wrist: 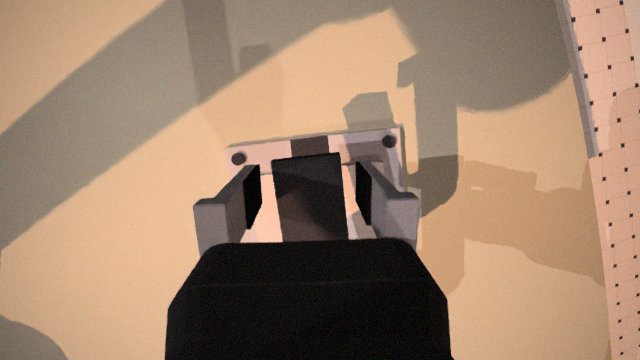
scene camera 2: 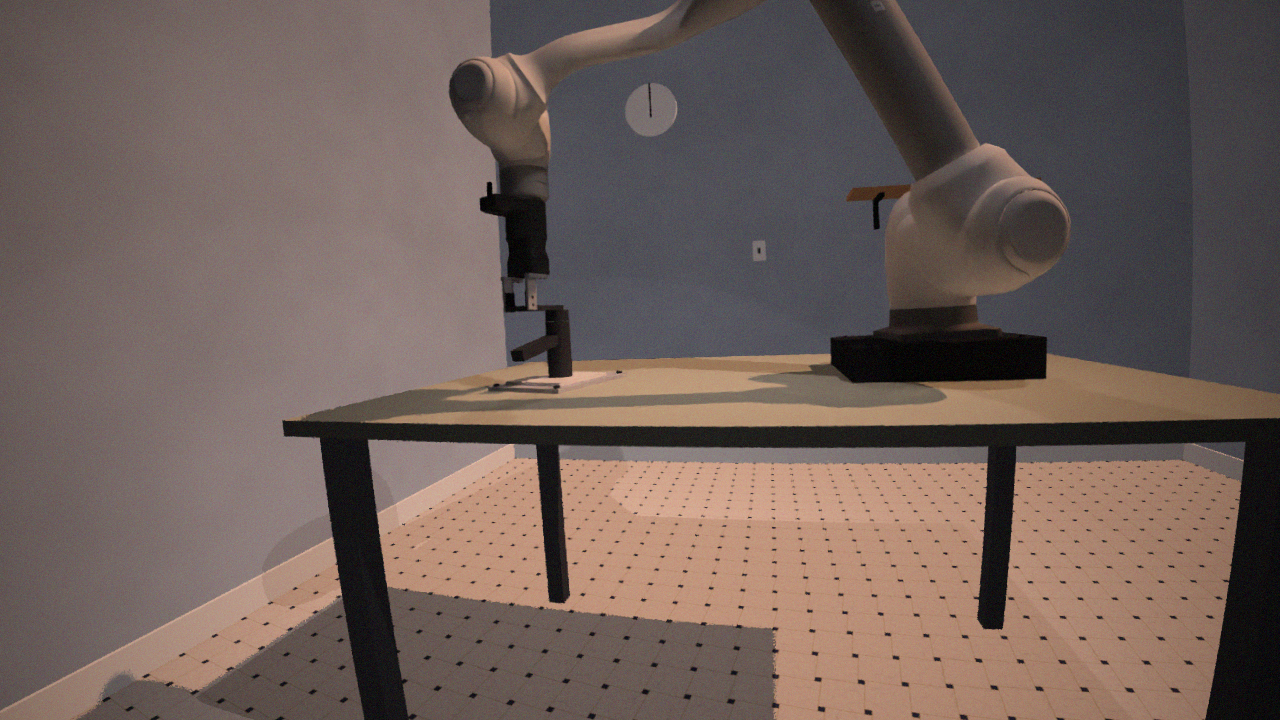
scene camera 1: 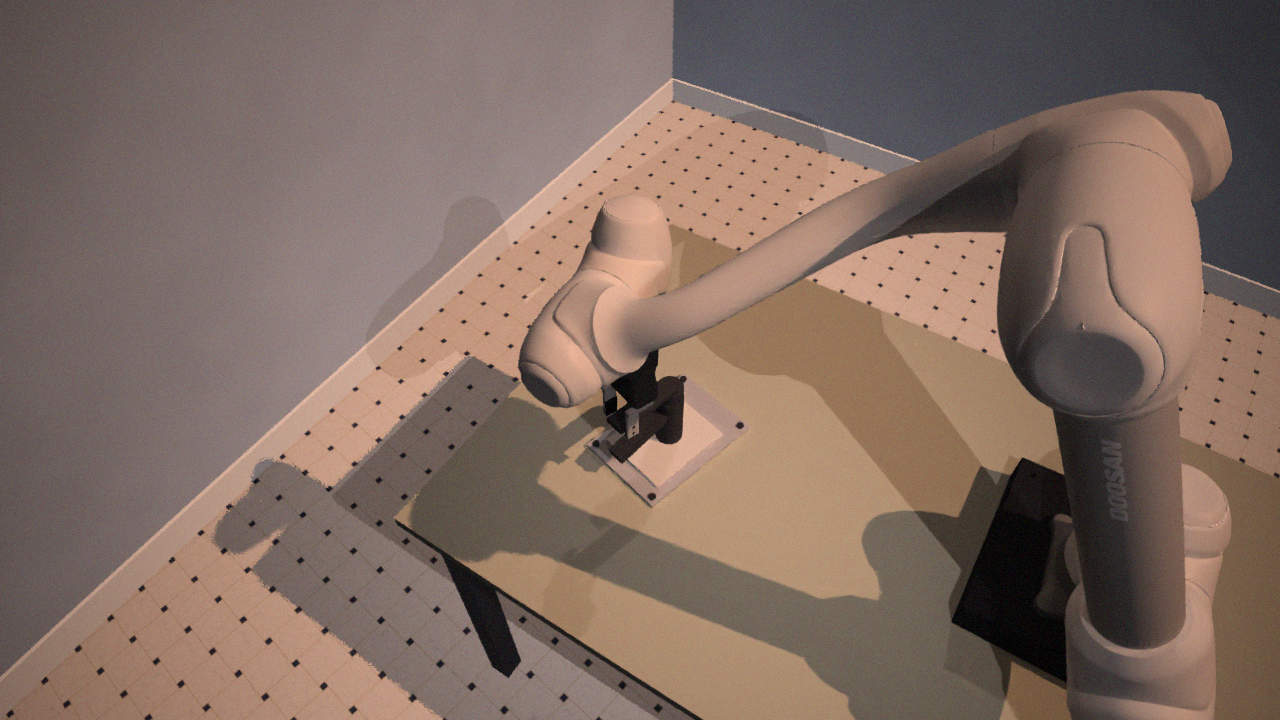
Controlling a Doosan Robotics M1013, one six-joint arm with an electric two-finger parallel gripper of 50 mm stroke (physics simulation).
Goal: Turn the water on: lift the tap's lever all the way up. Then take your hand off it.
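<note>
The tap has a dark upright post on a pale base plate. A dark spout slants out low from the post. The flat dark lever sticks out from the post's top, about level in the second scene view. My gripper points down and is open. Its fingers stand on either side of the lever, near its outer part, with a gap on both sides in the wrist view. The lever's inner end is hidden there by the gripper's body.
The tap stands on a tan table, near one end of it. The arm's black base block is at the other end. A grey wall rises beyond the tap's end of the table.
</note>
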